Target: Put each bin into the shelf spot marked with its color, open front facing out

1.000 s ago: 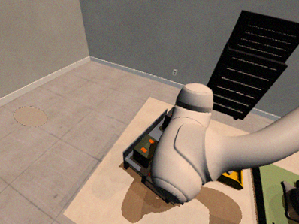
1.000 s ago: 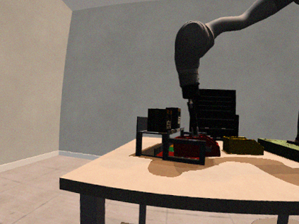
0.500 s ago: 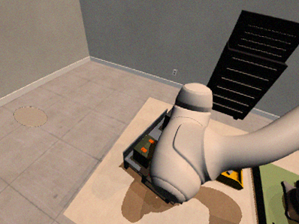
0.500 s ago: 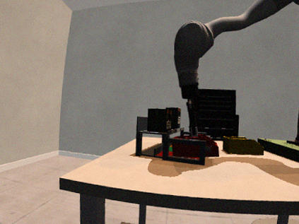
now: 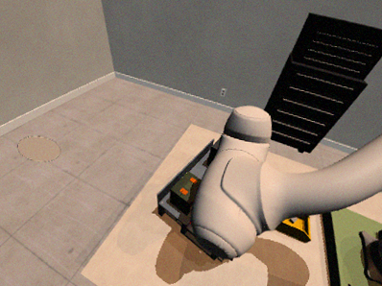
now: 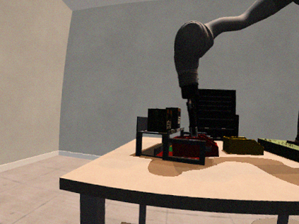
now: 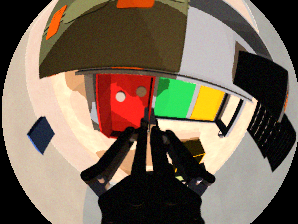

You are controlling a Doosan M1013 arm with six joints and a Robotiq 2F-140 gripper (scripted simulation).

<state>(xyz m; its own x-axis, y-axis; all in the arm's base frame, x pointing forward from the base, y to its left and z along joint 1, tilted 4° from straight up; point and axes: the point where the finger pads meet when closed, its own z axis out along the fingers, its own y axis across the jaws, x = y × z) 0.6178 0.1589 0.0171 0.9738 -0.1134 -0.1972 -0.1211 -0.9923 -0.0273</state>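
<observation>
Right now my hand is 50 mm to the right of the red bin and 40 mm above it. Also, from my hand: yellow bin: 250 mm behind, 150 mm to the right, 60 mm below; dark box: 200 mm to the right, 120 mm ahead, 70 mm above.
</observation>
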